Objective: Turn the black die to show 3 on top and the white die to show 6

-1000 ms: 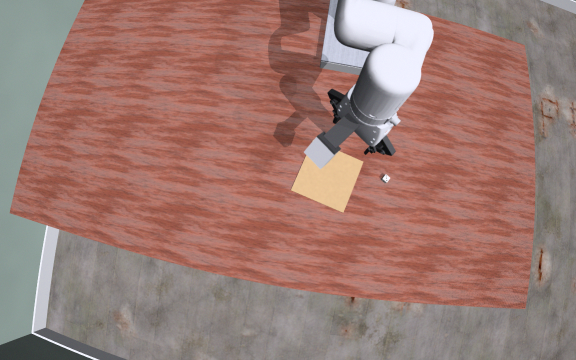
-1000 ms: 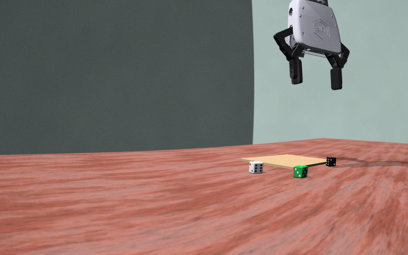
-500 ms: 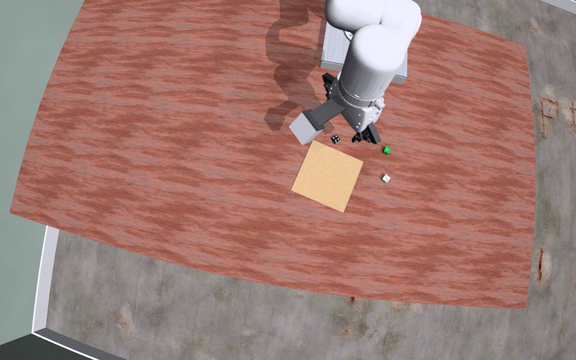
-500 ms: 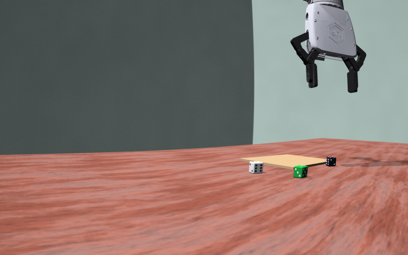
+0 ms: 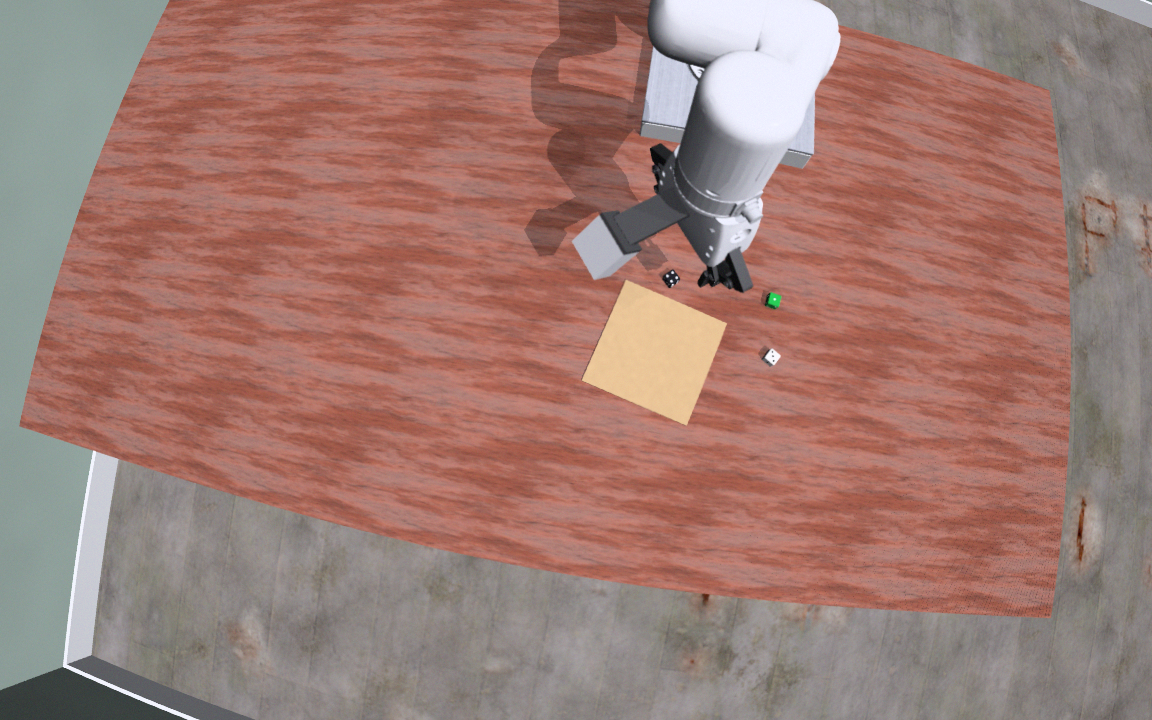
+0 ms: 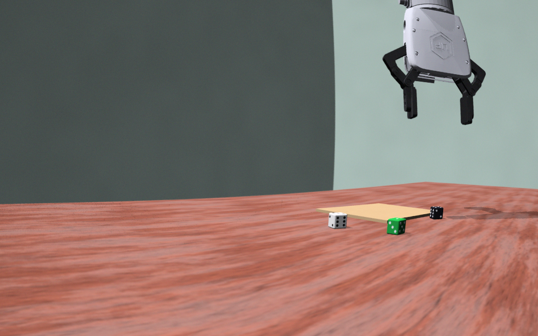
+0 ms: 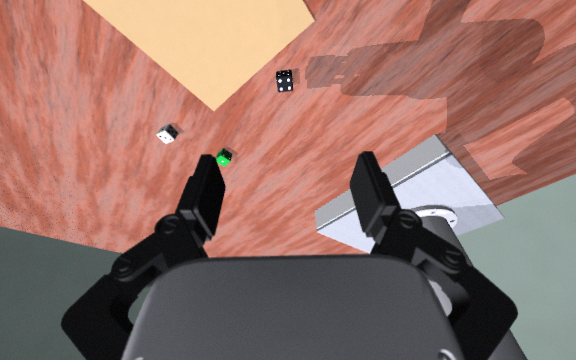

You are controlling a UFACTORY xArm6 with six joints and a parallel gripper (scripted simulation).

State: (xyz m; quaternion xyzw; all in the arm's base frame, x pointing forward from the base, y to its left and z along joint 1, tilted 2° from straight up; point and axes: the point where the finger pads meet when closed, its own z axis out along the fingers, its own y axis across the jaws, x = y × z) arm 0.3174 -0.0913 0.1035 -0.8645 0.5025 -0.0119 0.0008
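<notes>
The black die is 140 mm below my hand. Round my hand: green die (30 mm ahead, 130 mm to the left, 140 mm below); then white die (100 mm ahead, 130 mm to the left, 140 mm below); then tan mat (90 mm ahead, 20 mm to the right, 140 mm below).
</notes>
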